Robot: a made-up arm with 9 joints. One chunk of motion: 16 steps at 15 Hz.
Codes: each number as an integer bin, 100 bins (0 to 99) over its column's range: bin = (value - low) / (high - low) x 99, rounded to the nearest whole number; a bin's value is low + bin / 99 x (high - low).
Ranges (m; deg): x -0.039..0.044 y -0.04..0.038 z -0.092..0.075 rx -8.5..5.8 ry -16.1..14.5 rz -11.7..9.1
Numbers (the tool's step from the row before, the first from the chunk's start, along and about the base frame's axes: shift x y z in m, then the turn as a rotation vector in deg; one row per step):
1: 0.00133 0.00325 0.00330 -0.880 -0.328 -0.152
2: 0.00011 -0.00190 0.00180 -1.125 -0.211 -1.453
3: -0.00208 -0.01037 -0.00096 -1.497 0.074 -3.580
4: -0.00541 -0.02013 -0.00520 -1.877 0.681 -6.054
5: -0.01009 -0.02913 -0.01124 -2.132 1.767 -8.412
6: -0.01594 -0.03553 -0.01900 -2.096 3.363 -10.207
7: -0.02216 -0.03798 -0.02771 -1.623 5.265 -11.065
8: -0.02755 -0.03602 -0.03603 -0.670 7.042 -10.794
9: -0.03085 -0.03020 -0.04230 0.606 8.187 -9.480
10: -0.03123 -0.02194 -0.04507 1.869 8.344 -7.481
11: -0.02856 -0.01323 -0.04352 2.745 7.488 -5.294
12: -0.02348 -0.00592 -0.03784 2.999 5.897 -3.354
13: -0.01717 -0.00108 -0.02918 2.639 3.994 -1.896
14: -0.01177 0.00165 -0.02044 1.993 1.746 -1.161
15: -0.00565 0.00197 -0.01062 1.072 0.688 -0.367
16: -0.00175 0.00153 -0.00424 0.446 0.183 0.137
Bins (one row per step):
1: 48 55 56 53 51 55
2: 47 48 56 51 51 49
3: 44 38 54 48 52 39
4: 40 25 51 46 54 27
5: 34 14 48 44 58 16
6: 28 6 43 44 63 7
7: 20 3 38 48 69 3
8: 14 5 33 54 75 4
9: 10 12 29 63 79 11
10: 9 23 28 72 79 20
11: 12 34 29 78 76 30
12: 19 43 32 80 71 40
13: 26 49 37 77 65 47
14: 32 53 42 73 58 50
15: 40 53 48 66 54 54
16: 44 53 52 62 53 56

